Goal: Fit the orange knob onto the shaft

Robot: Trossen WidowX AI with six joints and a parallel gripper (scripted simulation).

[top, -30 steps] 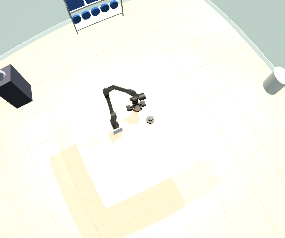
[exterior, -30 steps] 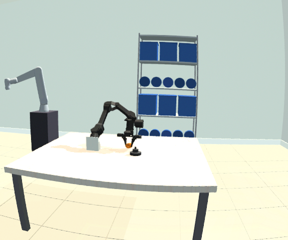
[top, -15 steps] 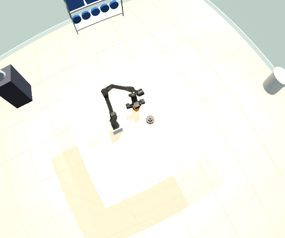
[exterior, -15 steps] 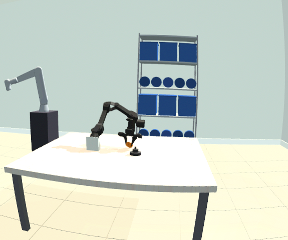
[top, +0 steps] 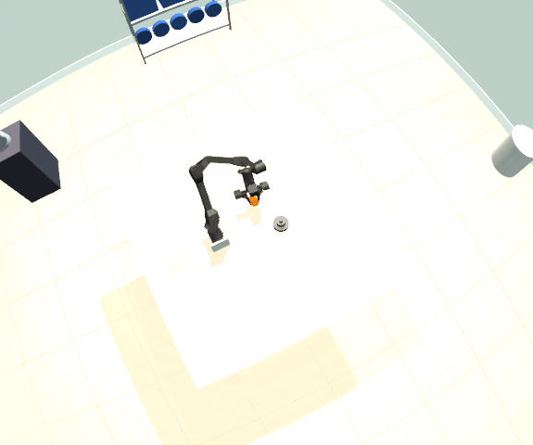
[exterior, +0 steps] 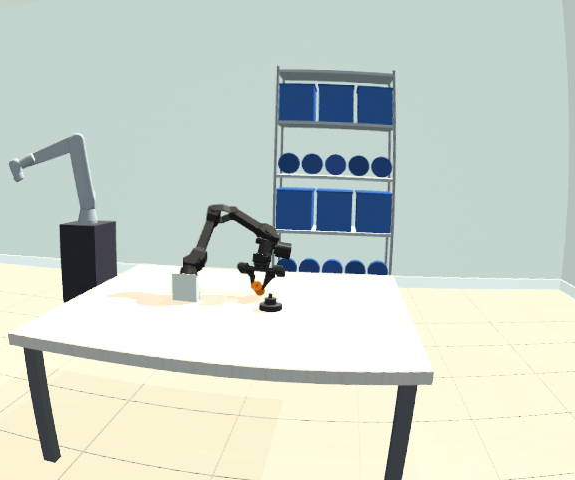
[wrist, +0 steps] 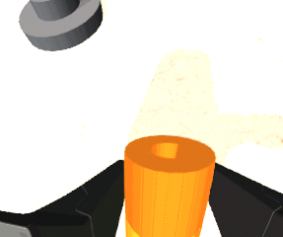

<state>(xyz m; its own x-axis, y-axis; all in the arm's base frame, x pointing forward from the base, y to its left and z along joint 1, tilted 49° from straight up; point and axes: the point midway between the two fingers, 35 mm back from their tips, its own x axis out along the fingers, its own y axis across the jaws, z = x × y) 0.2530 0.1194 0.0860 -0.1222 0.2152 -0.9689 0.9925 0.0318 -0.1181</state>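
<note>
Now: the orange knob 20 mm to the left of my gripper tip. The rest, counted from my gripper tip: pedestal 150 mm to the right, 90 mm ahead.
</note>
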